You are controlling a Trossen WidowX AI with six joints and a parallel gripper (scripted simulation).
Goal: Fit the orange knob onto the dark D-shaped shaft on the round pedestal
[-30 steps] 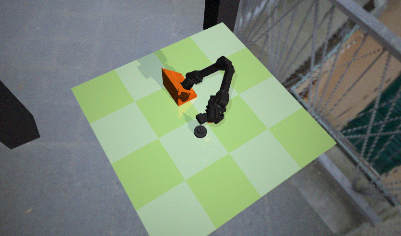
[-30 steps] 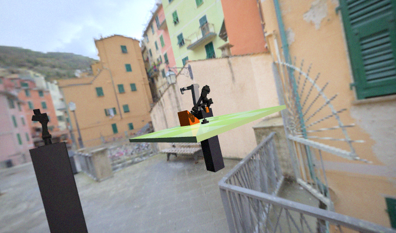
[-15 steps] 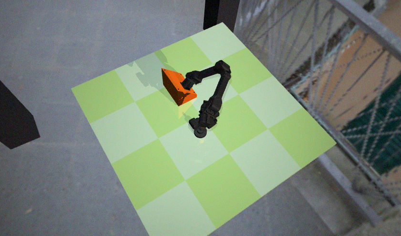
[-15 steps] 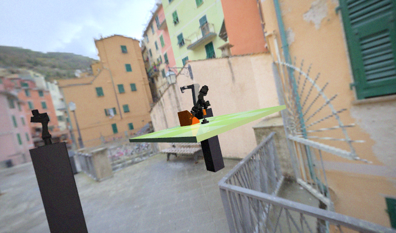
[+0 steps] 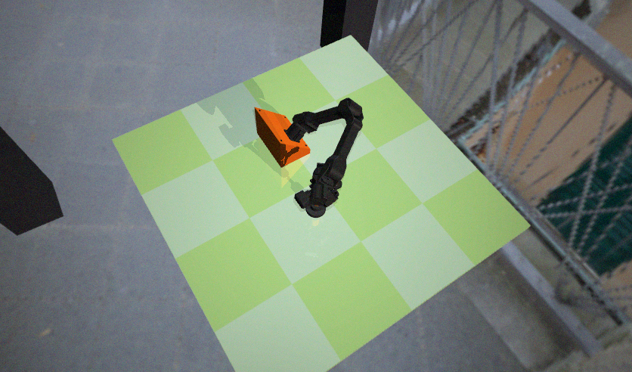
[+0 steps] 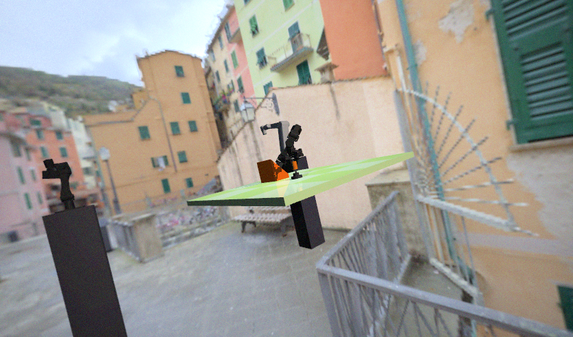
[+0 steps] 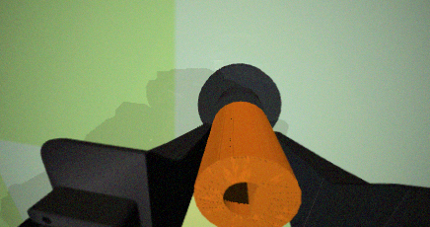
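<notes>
The dark round pedestal is 5 cm below my gripper tip. Round my gripper tip: orange knob 2 cm above.
</notes>
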